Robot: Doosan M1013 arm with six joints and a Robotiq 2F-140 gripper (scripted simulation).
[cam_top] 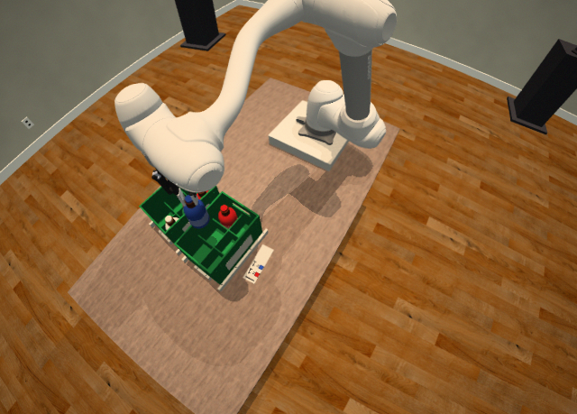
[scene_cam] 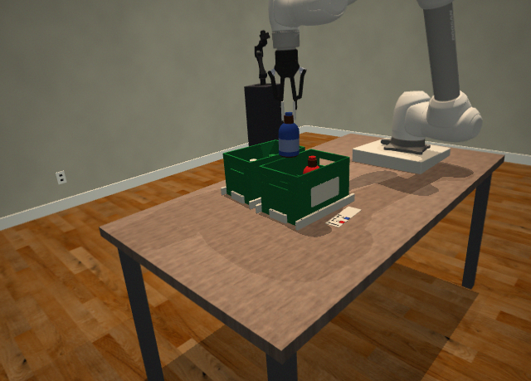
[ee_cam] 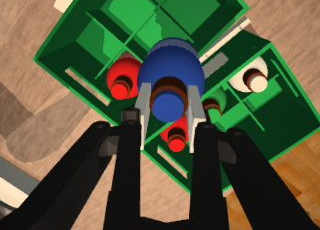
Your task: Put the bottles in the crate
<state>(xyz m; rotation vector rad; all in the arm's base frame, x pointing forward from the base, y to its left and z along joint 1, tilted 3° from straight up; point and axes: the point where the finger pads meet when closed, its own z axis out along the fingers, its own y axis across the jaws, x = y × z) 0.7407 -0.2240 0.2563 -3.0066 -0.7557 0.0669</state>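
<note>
The blue-label bottle lies 80 mm below my hand. Also, from my hand: white-label bottle 40 mm ahead, 140 mm to the right, 260 mm below; then pick list 20 mm ahead, 220 mm to the left, 350 mm below; then green-label bottle 40 mm behind, 110 mm to the right, 260 mm below.
</note>
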